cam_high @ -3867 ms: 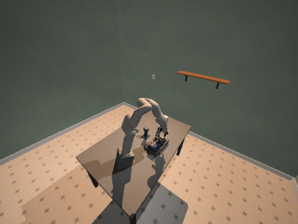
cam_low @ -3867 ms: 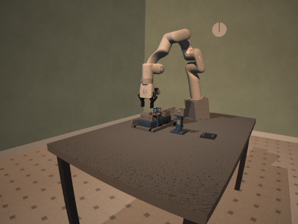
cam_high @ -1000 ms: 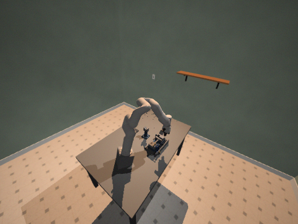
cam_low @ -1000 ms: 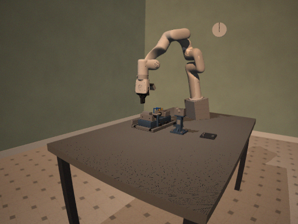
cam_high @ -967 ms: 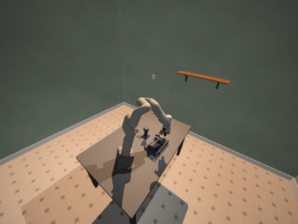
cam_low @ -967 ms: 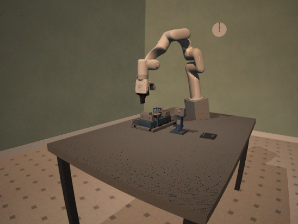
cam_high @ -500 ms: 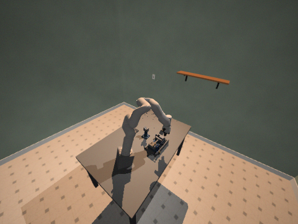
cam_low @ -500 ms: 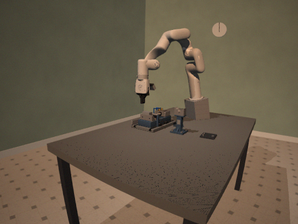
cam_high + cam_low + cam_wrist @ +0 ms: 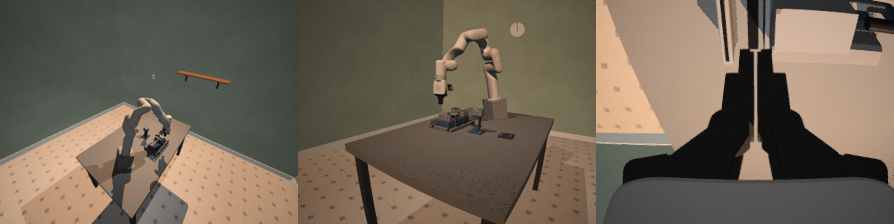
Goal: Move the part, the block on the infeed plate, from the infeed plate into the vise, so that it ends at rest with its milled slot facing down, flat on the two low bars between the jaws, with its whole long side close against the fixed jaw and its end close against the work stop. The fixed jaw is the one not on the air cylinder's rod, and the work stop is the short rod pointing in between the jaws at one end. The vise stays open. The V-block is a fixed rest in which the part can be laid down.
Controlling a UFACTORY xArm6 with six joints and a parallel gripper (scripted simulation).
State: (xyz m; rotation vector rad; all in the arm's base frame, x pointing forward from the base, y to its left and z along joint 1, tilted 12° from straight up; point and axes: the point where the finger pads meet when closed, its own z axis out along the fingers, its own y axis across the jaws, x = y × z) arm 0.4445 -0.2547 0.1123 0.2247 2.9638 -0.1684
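Right now my hand is 9 cm above the part, 4 cm to the right of it and 1 cm short of it. Round my hand: air cylinder rod: 10 cm below, 8 cm to the left, 7 cm behind; work stop: 11 cm to the left, 9 cm below, 2 cm ahead; vise base rail: 14 cm below, 7 cm behind, 2 cm to the right.
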